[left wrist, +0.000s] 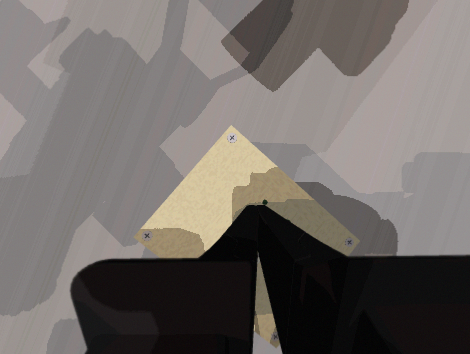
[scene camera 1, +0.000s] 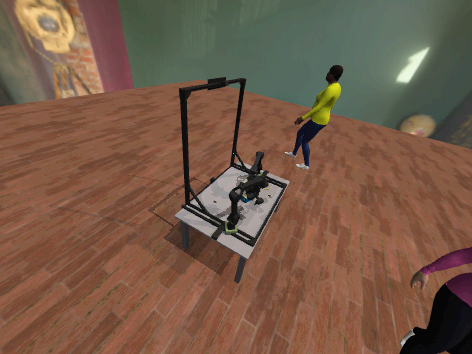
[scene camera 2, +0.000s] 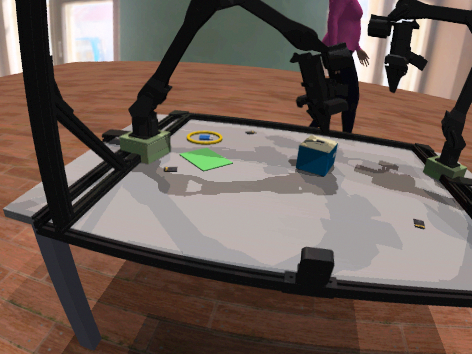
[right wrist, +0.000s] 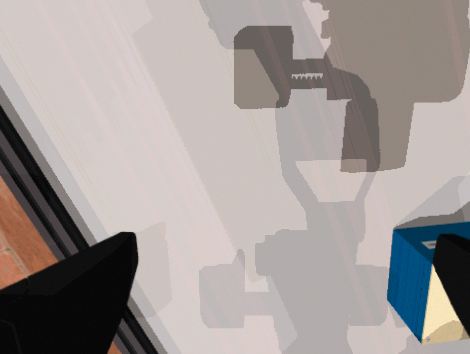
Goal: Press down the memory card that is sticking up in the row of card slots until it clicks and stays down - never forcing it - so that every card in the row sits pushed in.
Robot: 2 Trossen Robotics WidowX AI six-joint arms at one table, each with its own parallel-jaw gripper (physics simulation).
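Seen in the pictures: left gripper, between the fingertips: (left wrist: 255,214) (scene camera 1: 246,193) (scene camera 2: 326,134); right gripper, between the fingertips: (scene camera 1: 251,201) (scene camera 2: 392,92) (right wrist: 285,247); left arm's base, origin of its link: (scene camera 2: 144,134); right arm's base, origin of its link: (scene camera 1: 231,226) (scene camera 2: 447,162).
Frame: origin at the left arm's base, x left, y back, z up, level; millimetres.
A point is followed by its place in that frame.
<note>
The card-slot unit is a blue box (scene camera 2: 316,159) @[x 118, y -433, z -16 mm] (scene camera 1: 244,199) @[x 195, y -470, z -21 mm] (right wrist: 400,277) @[x 221, y -434, z -34 mm] with a tan top plate (scene camera 2: 320,143) @[x 170, y -431, z 10 mm] (left wrist: 205,197) @[x 206, y -433, z 10 mm] that has a screw at each corner. My left gripper (scene camera 2: 324,127) @[x 184, y -441, z 34 mm] (left wrist: 255,214) @[x 184, y -441, z 34 mm] is shut and empty. Its joined fingertips point down over the middle of the tan plate and hide the card row. My right gripper (scene camera 2: 394,86) @[x 356, y -604, z 158 mm] is open and empty, raised high to the right of the box. One of its black fingers (right wrist: 96,288) shows in the right wrist view.
A yellow ring (scene camera 2: 204,138) @[x 183, y -83, z -52 mm] around a small blue part, a green sheet (scene camera 2: 206,159) @[x 48, y -164, z -54 mm] and two small dark chips (scene camera 2: 171,169) @[x -48, y -120, z -55 mm] (scene camera 2: 250,132) @[x 326, y -177, z -55 mm] lie at the left. A black rail (scene camera 2: 227,272) @[x -296, y -388, z -64 mm] with a block (scene camera 2: 317,268) @[x -270, y -510, z -19 mm] edges the table. Two people (scene camera 2: 345,21) (scene camera 1: 320,109) stand beyond.
</note>
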